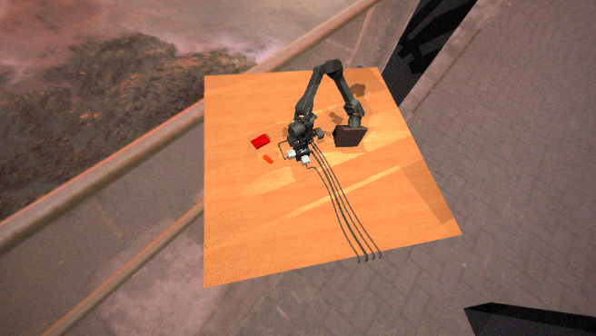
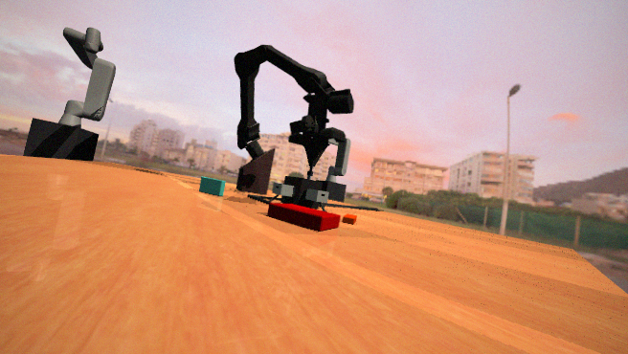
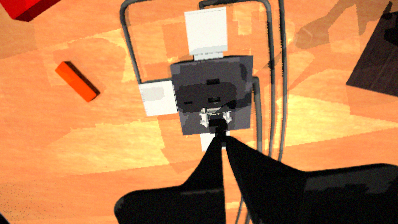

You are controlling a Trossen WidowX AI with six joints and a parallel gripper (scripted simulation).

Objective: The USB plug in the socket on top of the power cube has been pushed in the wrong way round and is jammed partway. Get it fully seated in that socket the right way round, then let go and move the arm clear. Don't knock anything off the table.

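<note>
Now: the USB plug 20 mm below my gripper tip. Also, from my gripper tip: teal block (250 mm to the right, 100 mm below); then red flat block (230 mm ahead, 130 mm to the right, 110 mm below); then small orange block (200 mm ahead, 10 mm to the right, 110 mm below).
</note>
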